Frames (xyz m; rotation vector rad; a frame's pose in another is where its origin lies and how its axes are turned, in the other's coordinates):
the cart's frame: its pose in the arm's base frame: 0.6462 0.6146 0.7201 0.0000 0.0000 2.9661
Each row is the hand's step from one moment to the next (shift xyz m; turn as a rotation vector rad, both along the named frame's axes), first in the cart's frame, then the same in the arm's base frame.
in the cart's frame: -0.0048 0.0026 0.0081 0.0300 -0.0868 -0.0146
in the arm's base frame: 0.0043 -0.0034 0.0081 -0.0144 0.0907 -0.0146
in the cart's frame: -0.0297 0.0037 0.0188 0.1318 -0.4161 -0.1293
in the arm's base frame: 0.0286 -0.0088 0.0188 -0.0571 0.4327 -0.1293
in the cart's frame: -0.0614 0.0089 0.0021 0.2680 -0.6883 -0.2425
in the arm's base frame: 0.0589 -0.0195 0.0021 -0.1437 0.7245 -0.2425
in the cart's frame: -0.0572 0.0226 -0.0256 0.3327 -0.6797 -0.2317
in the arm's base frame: 0.0524 -0.0322 -0.0256 -0.2089 0.7273 -0.2317
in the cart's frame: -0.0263 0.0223 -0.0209 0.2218 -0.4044 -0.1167
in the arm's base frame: 0.0220 -0.0265 -0.0209 -0.1478 0.4369 -0.1167
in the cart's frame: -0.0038 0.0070 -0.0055 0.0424 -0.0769 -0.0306
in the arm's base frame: 0.0025 -0.0076 -0.0055 -0.0283 0.0831 -0.0306
